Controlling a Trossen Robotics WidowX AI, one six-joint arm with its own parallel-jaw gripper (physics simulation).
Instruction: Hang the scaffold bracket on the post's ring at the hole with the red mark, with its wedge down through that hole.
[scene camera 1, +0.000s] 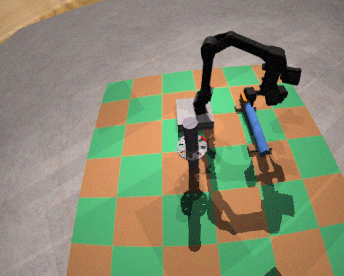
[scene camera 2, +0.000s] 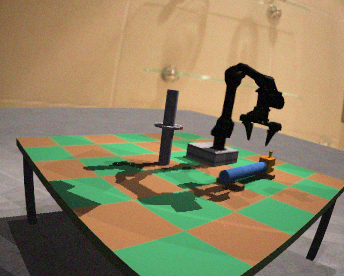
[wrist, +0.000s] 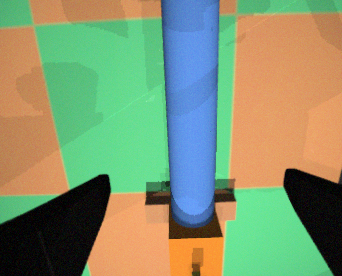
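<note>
The bracket is a blue tube (scene camera 1: 256, 127) (scene camera 2: 245, 172) (wrist: 192, 100) with an orange head (scene camera 1: 244, 97) (scene camera 2: 268, 165) (wrist: 195, 245). It lies level on two low supports; a small peg (scene camera 2: 270, 154) sticks up from the head. The grey post (scene camera 1: 194, 172) (scene camera 2: 171, 107) stands upright, with a pale ring (scene camera 1: 199, 154) (scene camera 2: 160, 125) around it. The red mark (scene camera 1: 203, 138) (scene camera 2: 181, 128) is on the ring's side towards the bracket. My gripper (scene camera 1: 261, 97) (scene camera 2: 259, 141) (wrist: 196, 179) is open and empty, above the head end of the bracket, its fingers on either side of the tube in the wrist view.
The arm's grey base block (scene camera 1: 186, 111) (scene camera 2: 212, 154) stands between post and bracket, towards the back in the second scene view. The brown supports (scene camera 2: 231, 187) (wrist: 156, 194) stick out on both sides under the tube. The checkered table (scene camera 1: 140, 220) (scene camera 2: 150, 225) carries arm and post shadows.
</note>
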